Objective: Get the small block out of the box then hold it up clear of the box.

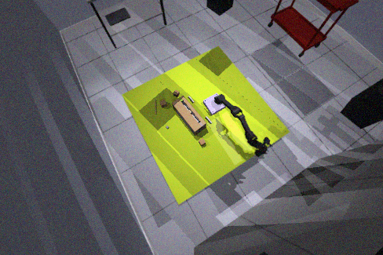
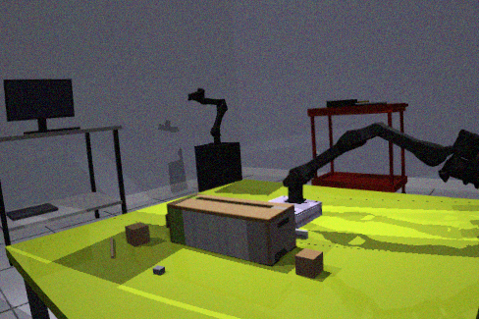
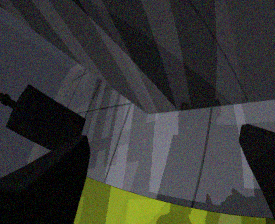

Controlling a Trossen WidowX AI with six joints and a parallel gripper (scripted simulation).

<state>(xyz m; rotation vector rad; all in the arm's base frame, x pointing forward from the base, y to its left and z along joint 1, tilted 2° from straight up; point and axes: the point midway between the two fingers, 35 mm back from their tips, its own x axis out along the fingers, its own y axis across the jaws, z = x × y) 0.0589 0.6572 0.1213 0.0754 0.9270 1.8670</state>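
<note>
My gripper tip is 26 cm short of the long brown box, 77 cm to the left of it and 8 cm above it. From my gripper tip the other things lie so: thin stick (48 cm ahead, 111 cm to the right, 14 cm below); tan block (27 cm ahead, 78 cm to the right, 6 cm below).
</note>
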